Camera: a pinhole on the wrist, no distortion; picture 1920 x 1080 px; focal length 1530.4 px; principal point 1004.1 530.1 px. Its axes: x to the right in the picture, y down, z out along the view. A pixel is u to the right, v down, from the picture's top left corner.
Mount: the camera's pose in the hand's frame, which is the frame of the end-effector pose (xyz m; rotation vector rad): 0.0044 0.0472 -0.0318 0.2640 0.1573 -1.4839
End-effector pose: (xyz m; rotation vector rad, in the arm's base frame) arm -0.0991 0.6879 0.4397 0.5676 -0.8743 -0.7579
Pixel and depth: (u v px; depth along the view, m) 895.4 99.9 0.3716
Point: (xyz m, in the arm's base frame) -0.4345 0.7191 0.5290
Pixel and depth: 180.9 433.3 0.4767
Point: -0.4859 0.7790 0.7805
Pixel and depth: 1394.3 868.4 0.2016
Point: -0.2278 0.6023 0.5009
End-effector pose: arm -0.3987 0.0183 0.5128 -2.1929 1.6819 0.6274
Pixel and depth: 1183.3 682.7 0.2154
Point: -0.3892 0.0980 0.3581
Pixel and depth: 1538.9 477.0 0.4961
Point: -0.2208 0.3032 0.1798
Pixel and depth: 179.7 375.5 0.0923
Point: -0.4795 0.0459 0.4623
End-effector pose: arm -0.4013 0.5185 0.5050 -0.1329 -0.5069 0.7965
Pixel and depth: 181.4 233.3 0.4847
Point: -0.8264 0.4952 0.8360
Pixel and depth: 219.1 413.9 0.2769
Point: -0.6277 0.5421 0.6915
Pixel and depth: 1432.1 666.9 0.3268
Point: -0.4313 0.4267 0.7790
